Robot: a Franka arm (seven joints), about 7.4 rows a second.
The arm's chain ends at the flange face. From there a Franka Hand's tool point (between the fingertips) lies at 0.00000 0.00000 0.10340 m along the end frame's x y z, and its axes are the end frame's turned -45 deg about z.
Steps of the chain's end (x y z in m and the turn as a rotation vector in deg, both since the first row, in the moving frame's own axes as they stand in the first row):
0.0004 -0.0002 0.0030 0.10 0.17 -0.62
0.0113 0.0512 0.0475 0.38 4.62 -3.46
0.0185 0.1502 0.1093 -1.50 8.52 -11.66
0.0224 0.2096 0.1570 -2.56 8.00 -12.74
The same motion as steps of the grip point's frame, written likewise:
0.0008 0.0002 0.0030 -0.05 0.19 -0.62
-0.0217 0.0494 0.0472 -3.00 3.54 -3.46
-0.0830 0.1310 0.1081 -7.09 4.96 -11.66
-0.1240 0.1766 0.1559 -7.47 3.85 -12.74

